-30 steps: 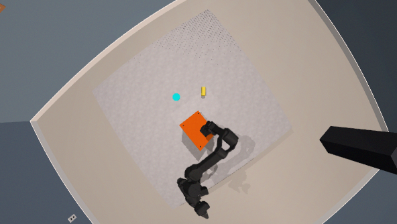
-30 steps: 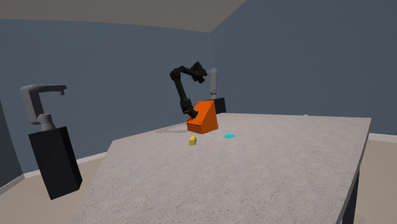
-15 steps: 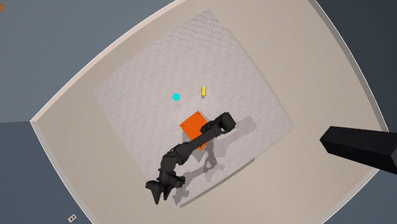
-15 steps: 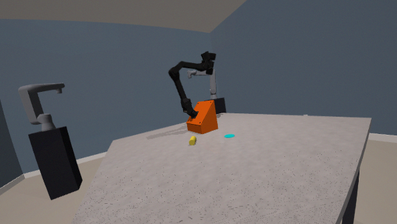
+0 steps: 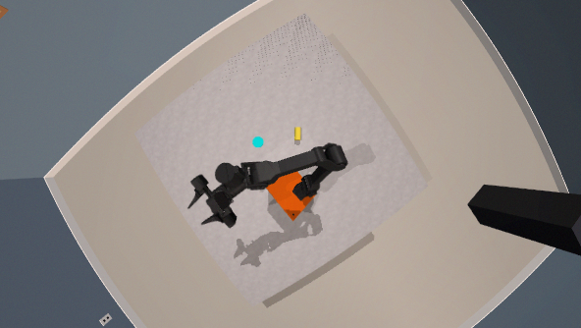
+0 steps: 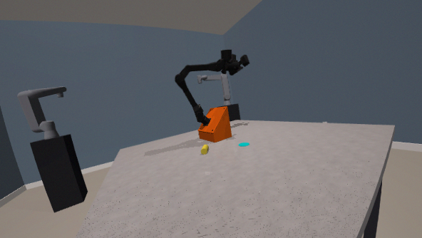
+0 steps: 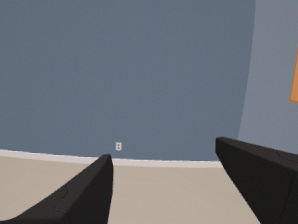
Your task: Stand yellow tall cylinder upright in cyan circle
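The yellow tall cylinder lies 20 mm ahead of my gripper tip, 470 mm to the right of it and 480 mm below it. Also, from my gripper tip: cyan circle: 130 mm ahead, 290 mm to the right, 490 mm below.
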